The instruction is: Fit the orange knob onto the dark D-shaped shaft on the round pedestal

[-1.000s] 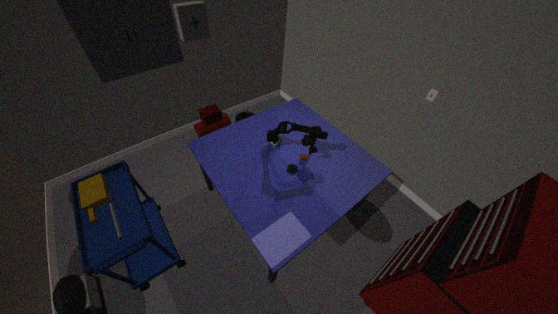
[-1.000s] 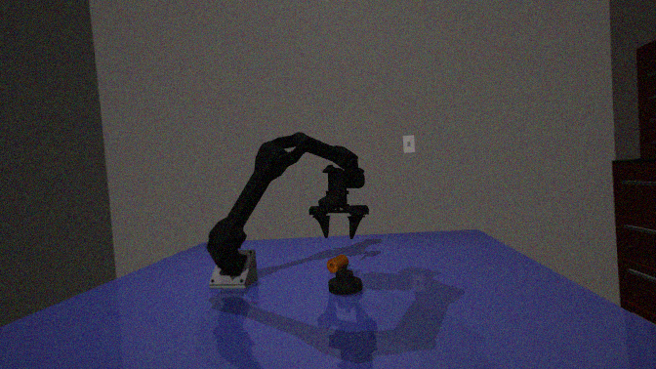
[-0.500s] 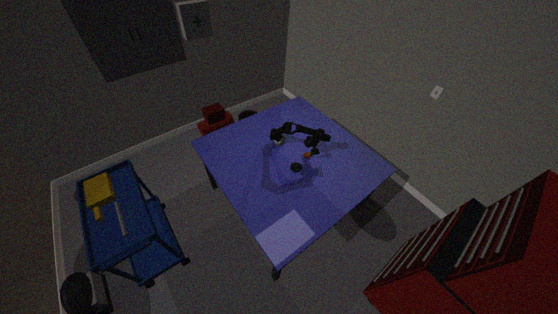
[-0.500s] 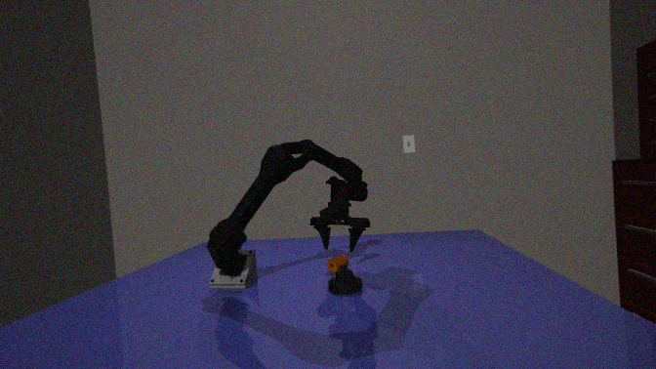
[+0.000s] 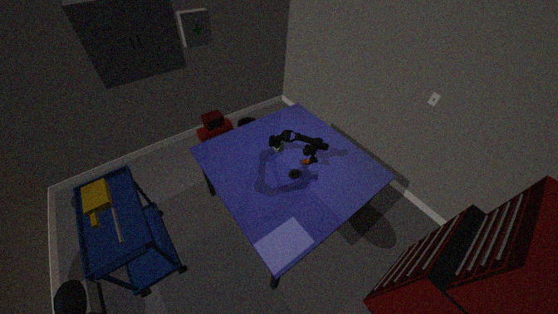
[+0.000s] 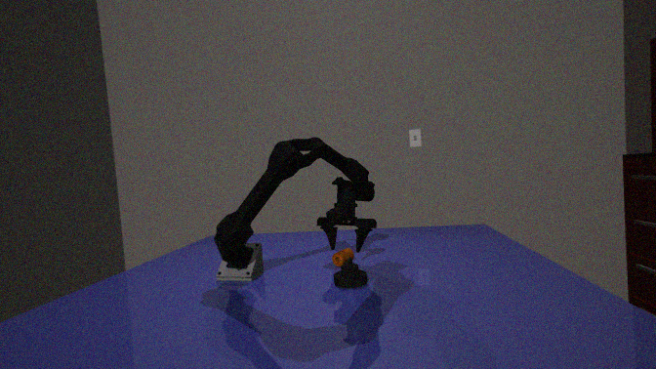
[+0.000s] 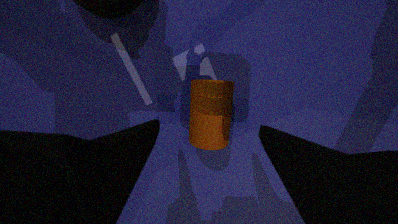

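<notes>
My gripper tip is now 2 cm above the orange knob and 1 cm to the left of it. The rest, counted from my gripper tip: dark round pedestal 17 cm to the right, 6 cm ahead, 1 cm below.
</notes>
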